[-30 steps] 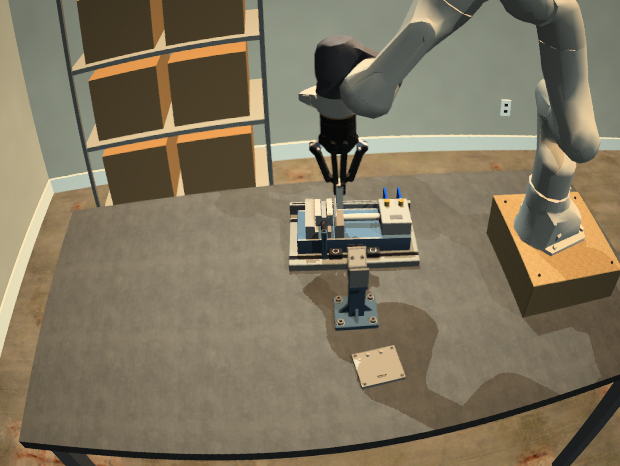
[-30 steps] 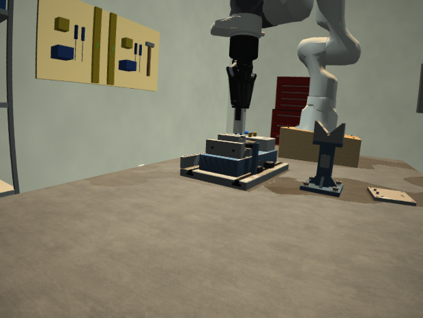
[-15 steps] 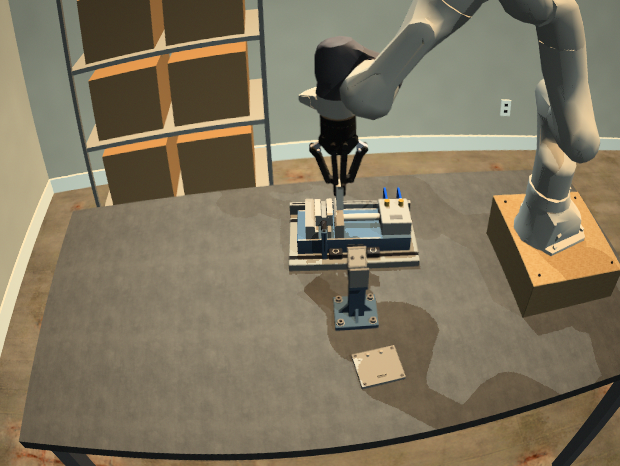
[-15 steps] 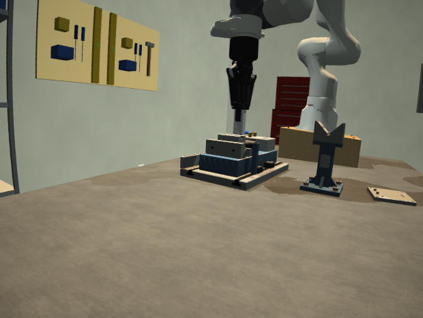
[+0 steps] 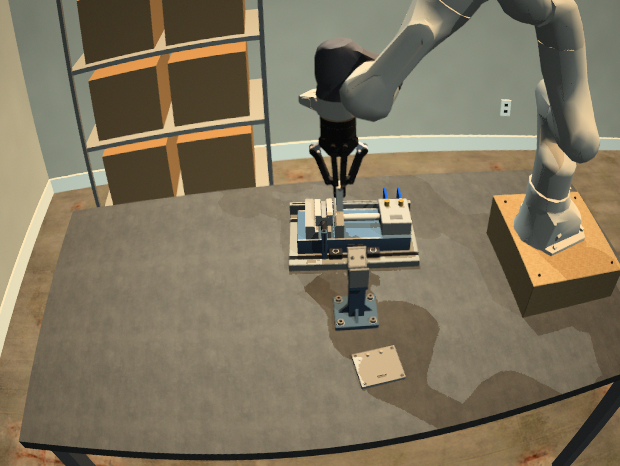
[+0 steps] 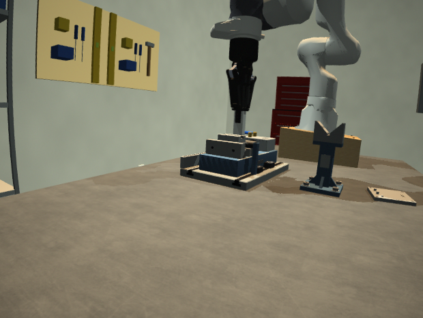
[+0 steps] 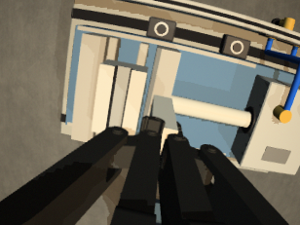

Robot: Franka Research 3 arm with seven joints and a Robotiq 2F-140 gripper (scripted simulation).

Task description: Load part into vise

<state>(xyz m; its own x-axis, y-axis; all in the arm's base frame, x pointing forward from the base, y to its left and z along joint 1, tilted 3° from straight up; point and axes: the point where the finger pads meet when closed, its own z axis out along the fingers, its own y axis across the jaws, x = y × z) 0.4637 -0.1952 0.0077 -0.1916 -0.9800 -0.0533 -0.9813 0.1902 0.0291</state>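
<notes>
The part lies 4 cm below my hand, 4 cm ahead of it and 1 cm to the right of it. The rest, counted from my hand: moving jaw 6 cm below; then work stop rod 5 cm below, 4 cm to the left, 4 cm ahead; then cylinder rod 6 cm below, 5 cm behind, 1 cm to the left.
</notes>
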